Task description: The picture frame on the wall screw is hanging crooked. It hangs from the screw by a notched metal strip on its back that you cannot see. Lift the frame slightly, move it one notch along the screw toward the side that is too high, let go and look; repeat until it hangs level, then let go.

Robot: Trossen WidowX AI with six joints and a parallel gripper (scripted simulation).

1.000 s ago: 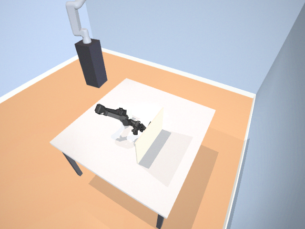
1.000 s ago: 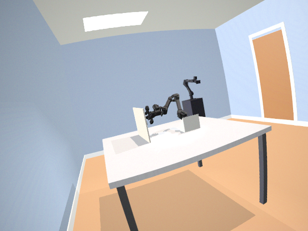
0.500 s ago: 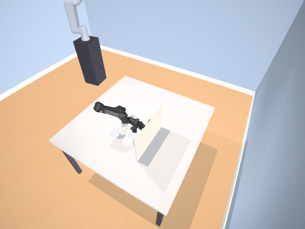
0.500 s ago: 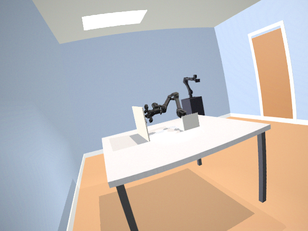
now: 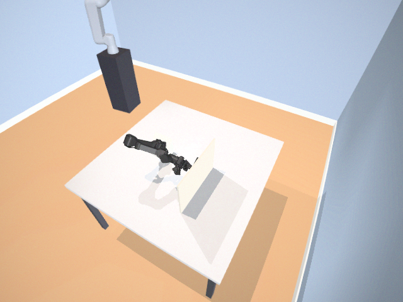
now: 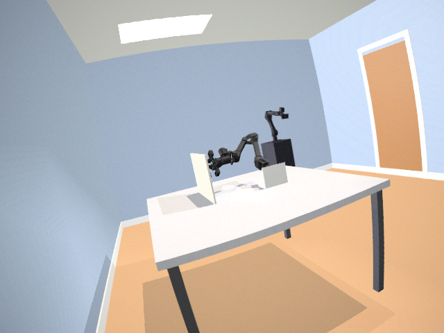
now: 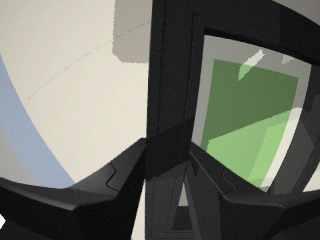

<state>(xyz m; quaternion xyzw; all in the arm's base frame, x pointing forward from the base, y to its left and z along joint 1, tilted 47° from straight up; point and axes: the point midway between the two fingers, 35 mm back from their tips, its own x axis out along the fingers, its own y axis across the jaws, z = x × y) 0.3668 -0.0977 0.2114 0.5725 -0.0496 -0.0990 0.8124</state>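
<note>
My gripper tip is 20 mm to the right of the picture frame and 50 mm above it. Round my gripper tip: cream wall panel: 10 mm ahead, 10 mm to the left, 70 mm below.
</note>
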